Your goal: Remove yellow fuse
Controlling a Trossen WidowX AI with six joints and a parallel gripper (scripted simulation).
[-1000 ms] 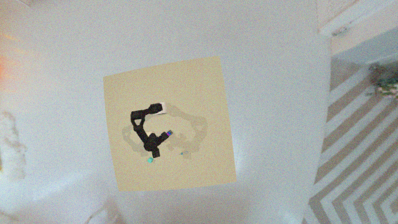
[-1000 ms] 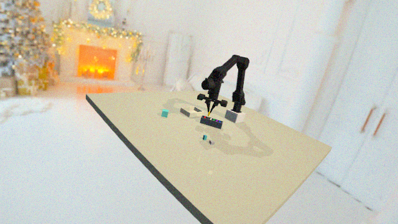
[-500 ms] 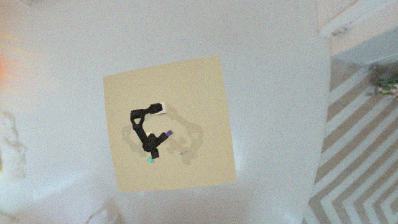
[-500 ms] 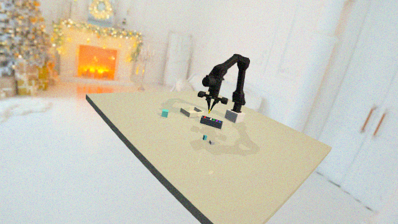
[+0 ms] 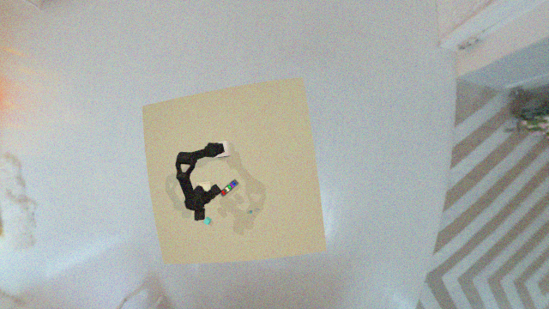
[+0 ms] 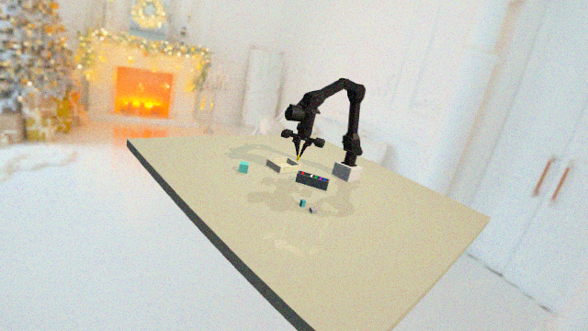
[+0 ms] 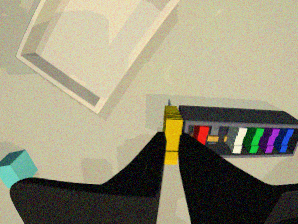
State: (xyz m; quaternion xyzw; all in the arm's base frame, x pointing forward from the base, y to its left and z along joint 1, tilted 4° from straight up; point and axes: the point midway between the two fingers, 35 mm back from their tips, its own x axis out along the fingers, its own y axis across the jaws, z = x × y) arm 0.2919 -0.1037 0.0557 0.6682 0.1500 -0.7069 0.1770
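The cream tray is 30 mm behind my gripper tip, 90 mm to the right of it and 90 mm below it. Also, from my gripper tip: yellow fuse: 10 mm below.
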